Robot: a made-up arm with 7 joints. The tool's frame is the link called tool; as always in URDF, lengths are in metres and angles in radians.
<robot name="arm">
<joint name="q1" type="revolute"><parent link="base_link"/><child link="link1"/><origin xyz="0.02 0.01 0.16" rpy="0 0 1.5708"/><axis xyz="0 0 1"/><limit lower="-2.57" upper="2.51"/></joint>
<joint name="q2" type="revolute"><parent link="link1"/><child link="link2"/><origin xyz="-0.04 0.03 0.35" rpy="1.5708 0 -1.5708"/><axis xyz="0 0 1"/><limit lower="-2.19" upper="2.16"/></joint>
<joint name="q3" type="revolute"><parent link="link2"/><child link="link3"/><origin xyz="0 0.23 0.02" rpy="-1.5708 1.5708 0"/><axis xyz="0 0 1"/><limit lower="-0.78" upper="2.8"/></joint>
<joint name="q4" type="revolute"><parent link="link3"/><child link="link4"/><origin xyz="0.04 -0.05 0.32" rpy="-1.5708 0 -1.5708"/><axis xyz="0 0 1"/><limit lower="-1.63" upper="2.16"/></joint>
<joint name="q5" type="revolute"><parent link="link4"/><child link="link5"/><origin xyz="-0.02 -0.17 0.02" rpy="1.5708 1.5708 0"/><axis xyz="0 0 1"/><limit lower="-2.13" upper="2.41"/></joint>
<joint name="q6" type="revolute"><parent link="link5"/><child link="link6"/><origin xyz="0.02 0 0.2" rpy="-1.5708 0 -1.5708"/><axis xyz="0 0 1"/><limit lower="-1.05" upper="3.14"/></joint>
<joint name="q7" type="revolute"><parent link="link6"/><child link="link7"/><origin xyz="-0.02 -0.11 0.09" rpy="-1.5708 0 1.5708"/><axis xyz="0 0 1"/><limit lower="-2.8" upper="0.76"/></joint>
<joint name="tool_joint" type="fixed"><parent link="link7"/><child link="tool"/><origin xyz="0.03 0 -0.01" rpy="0 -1.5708 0"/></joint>
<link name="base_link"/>
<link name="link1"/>
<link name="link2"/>
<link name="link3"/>
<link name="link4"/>
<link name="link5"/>
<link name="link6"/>
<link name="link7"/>
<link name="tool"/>
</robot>
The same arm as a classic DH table. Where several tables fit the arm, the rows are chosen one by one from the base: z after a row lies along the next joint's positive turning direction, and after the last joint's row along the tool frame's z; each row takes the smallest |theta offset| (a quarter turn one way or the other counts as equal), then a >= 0, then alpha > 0; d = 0 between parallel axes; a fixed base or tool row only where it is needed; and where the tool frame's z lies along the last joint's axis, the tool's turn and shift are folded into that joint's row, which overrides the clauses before.
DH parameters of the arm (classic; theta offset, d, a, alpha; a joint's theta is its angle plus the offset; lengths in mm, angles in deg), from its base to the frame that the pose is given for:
base (fixed): 26.57 0.0 22.4 0.00
q1: -26.57 510.0 -30.0 90.00
q2: 0.00 60.0 0.0 -90.00
q3: 0.00 550.0 50.0 -90.00
q4: 0.00 60.0 -20.0 90.00
q5: 0.00 370.0 0.0 90.00
q6: 90.00 110.0 110.0 90.00
q7: 90.00 10.0 0.0 90.00
tool (fixed): 90.00 -30.0 0.0 0.00
Joint limits (deg, base to tool): -147.25..143.81 -125.48..123.76 -44.69..160.43 -93.39..123.76 -122.04..138.08 -60.16..179.91 -160.43..43.54

